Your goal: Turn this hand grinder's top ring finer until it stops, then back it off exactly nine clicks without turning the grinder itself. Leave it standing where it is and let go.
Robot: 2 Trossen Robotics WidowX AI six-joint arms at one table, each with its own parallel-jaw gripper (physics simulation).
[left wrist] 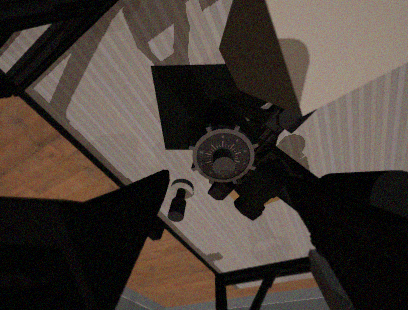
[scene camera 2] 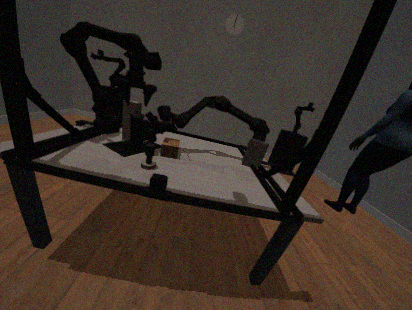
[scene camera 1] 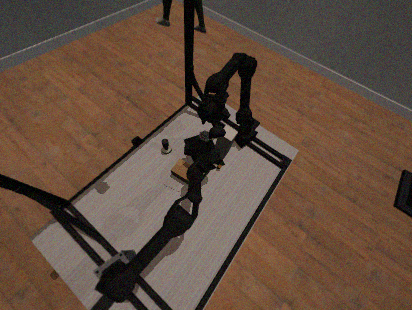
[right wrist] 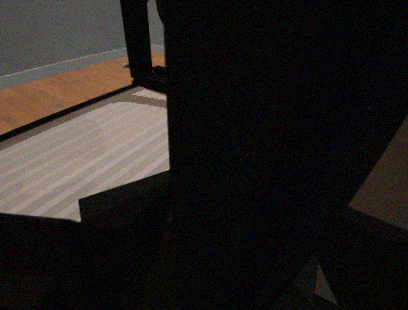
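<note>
The hand grinder stands upright on a black mat near the far end of the table. Its notched top ring with dial marks shows from above in the left wrist view. My left gripper is wide open and empty, hanging a little above the ring and clear of it. My right gripper is open, its fingers standing around the grinder's dark body, which fills the right wrist view. I cannot see whether they touch it.
A small dark peg on a white round base stands left of the grinder. A wooden block lies beside the right arm. A pale box stands behind the mat. A black post rises at the table's far corner.
</note>
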